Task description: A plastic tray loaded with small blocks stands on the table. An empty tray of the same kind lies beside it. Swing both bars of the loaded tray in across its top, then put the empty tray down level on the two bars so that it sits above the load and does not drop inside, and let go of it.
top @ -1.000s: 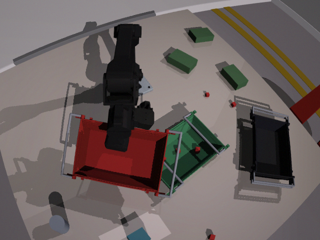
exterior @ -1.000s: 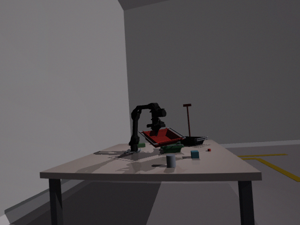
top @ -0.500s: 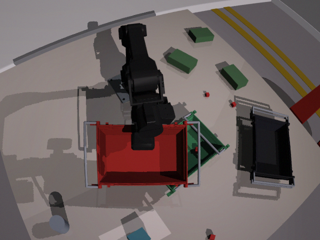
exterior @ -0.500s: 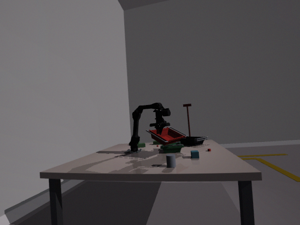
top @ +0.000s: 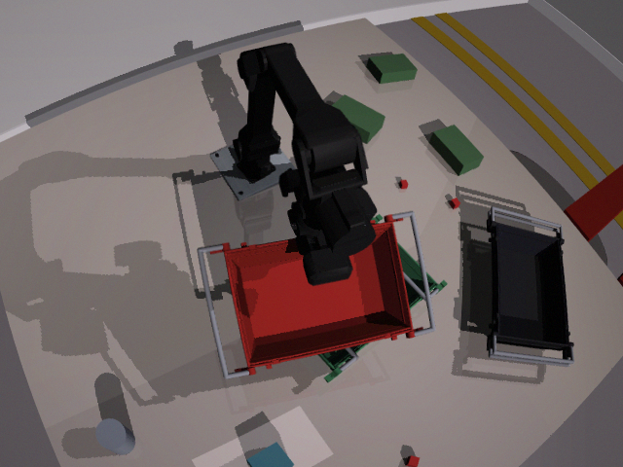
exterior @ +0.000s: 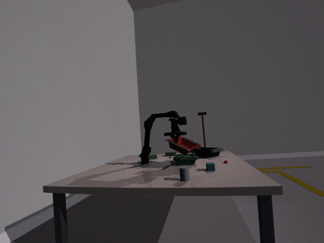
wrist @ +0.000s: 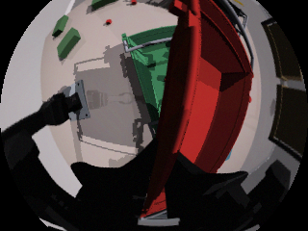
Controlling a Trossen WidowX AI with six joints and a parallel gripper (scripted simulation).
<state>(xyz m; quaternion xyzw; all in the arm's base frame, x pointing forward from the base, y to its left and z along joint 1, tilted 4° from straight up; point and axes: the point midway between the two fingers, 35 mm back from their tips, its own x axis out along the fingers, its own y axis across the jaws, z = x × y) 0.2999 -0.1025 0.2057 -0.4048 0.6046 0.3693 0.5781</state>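
The red tray is 70 mm ahead of my gripper tip and 30 mm to the right of it. From my gripper tip the other things lie so: blue block (230 mm ahead, 240 mm to the right, 150 mm below); then grey cylinder (50 mm ahead, 440 mm to the right, 140 mm below); then small red cube (390 mm ahead, 50 mm to the right, 160 mm below).
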